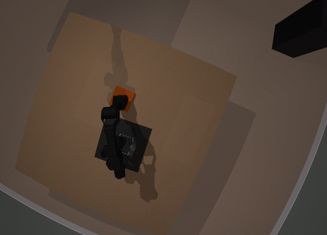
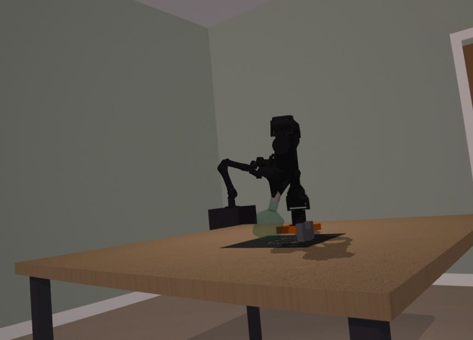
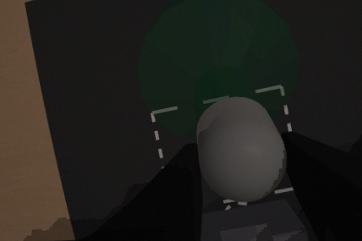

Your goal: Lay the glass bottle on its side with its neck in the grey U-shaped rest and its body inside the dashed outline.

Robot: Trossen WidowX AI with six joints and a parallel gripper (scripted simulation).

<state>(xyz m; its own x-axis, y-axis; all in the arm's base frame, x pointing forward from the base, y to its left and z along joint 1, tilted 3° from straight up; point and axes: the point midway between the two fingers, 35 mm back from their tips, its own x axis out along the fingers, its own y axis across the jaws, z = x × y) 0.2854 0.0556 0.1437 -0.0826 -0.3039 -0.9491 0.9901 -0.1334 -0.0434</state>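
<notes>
Right now my gripper tip is 15 cm above the black mat and 2 cm to the right of it. Round my gripper tip: green glass bottle 4 cm below, 2 cm to the right.
</notes>
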